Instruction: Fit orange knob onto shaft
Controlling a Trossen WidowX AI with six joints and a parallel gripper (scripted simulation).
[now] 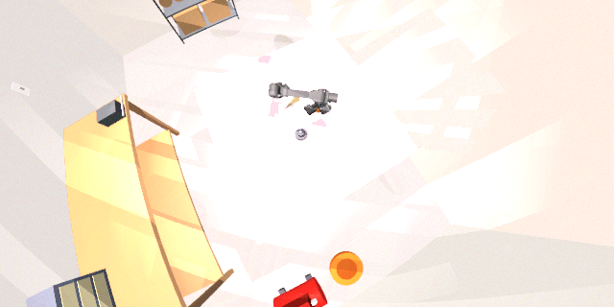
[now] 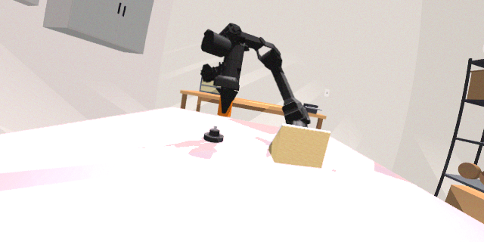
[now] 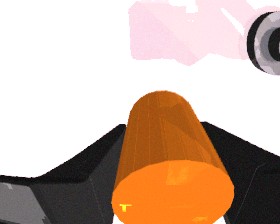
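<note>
Now: gripper tip 3 cm below the orange knob. Also, from my gripper tip: dark round pedestal (3 cm ahead, 17 cm to the right, 11 cm below).
</note>
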